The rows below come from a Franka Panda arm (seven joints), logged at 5 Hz.
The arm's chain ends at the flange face. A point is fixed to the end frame.
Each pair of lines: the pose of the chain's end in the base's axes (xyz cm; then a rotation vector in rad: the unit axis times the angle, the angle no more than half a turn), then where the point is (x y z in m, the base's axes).
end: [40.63, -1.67, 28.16, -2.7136, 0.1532, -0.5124]
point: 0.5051 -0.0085 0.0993
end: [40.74, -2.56, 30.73, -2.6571, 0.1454, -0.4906]
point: 0.5053 -0.0052 0.1254
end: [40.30, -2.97, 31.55, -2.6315, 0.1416, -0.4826]
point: 0.5006 -0.0039 0.1342
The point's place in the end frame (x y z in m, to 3 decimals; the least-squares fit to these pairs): 0.030 0.058 0.197
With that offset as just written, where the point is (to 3 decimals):
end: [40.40, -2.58, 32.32, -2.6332, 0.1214, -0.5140]
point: 0.506 -0.001 0.144
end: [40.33, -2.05, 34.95, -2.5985, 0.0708, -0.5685]
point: 0.514 0.011 0.176
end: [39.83, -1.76, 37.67, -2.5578, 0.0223, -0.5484]
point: 0.507 0.025 0.205
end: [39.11, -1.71, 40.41, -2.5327, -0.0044, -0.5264]
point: 0.498 0.032 0.233
